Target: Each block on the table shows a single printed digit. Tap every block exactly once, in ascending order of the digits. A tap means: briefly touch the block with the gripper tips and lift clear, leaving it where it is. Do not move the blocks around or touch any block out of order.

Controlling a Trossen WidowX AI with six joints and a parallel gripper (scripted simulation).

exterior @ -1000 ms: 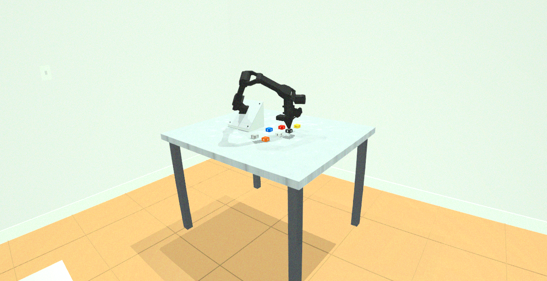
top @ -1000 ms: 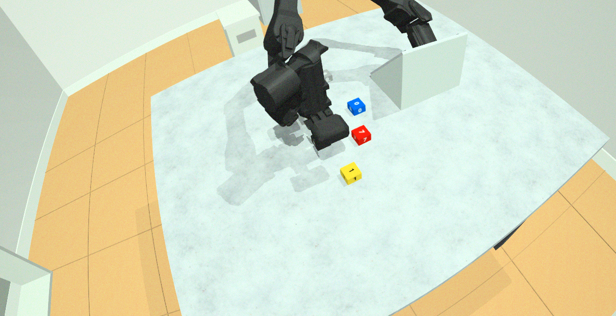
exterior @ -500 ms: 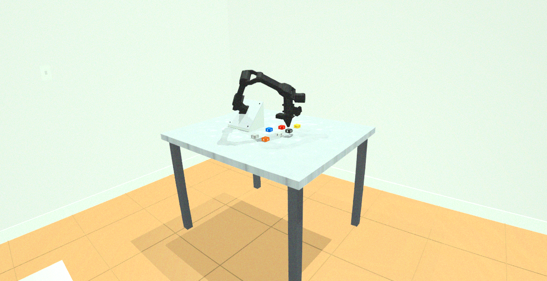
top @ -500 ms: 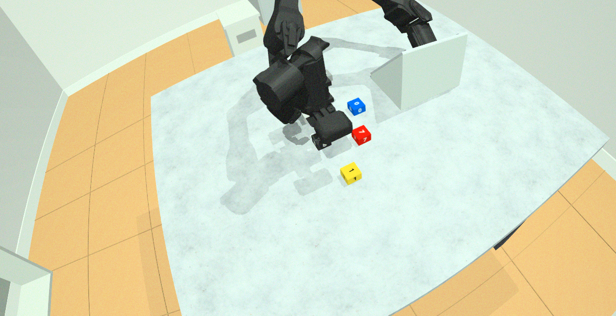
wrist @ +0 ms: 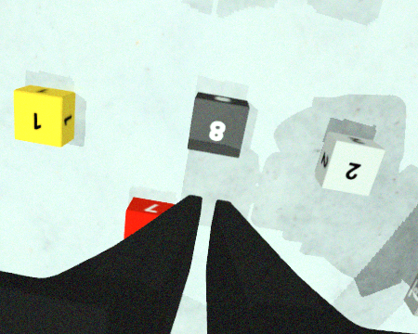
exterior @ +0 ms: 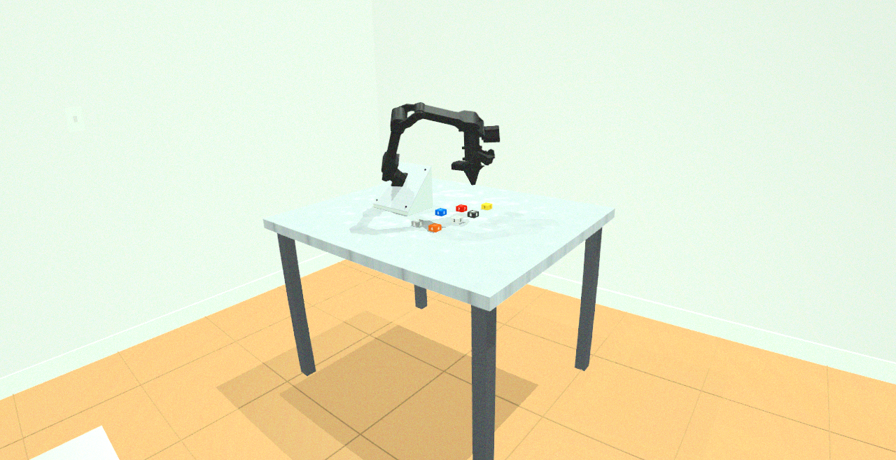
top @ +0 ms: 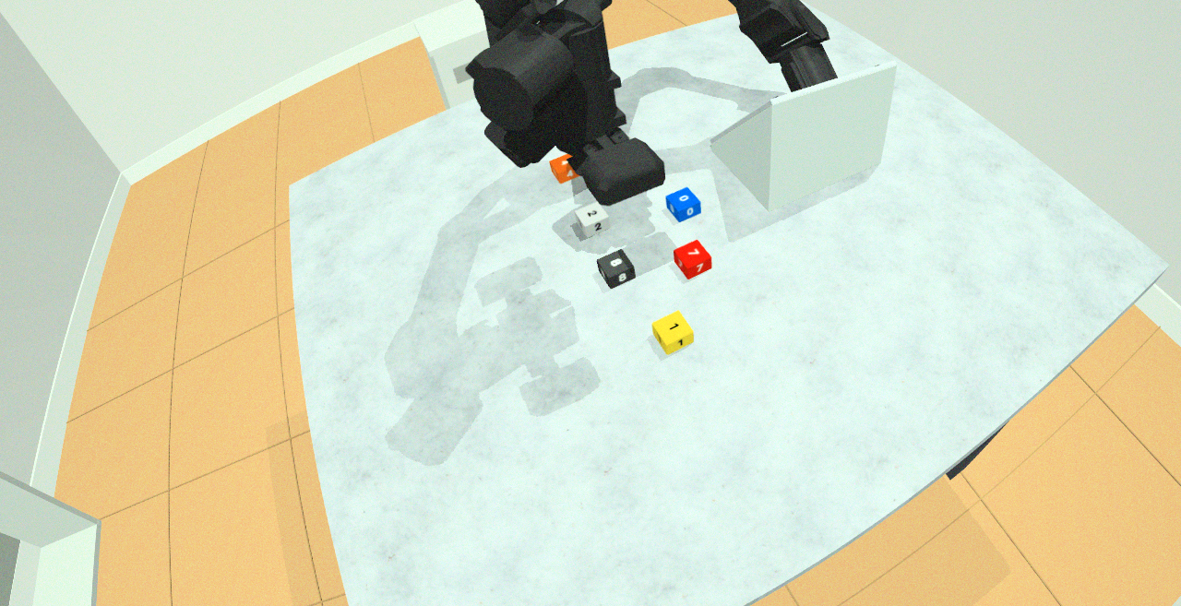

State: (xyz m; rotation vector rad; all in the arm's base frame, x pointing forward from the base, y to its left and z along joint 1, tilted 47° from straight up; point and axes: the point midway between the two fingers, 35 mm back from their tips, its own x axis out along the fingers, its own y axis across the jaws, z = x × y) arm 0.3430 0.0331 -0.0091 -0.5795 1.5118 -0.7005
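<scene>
Now: the grey block 12 cm behind my gripper tip, 19 cm to the right of it and 11 cm below it. Also, from my gripper tip: red block (8 cm behind, 4 cm to the left, 11 cm below); then black block (11 cm below); then white block (2 cm behind, 9 cm to the right, 11 cm below).
</scene>
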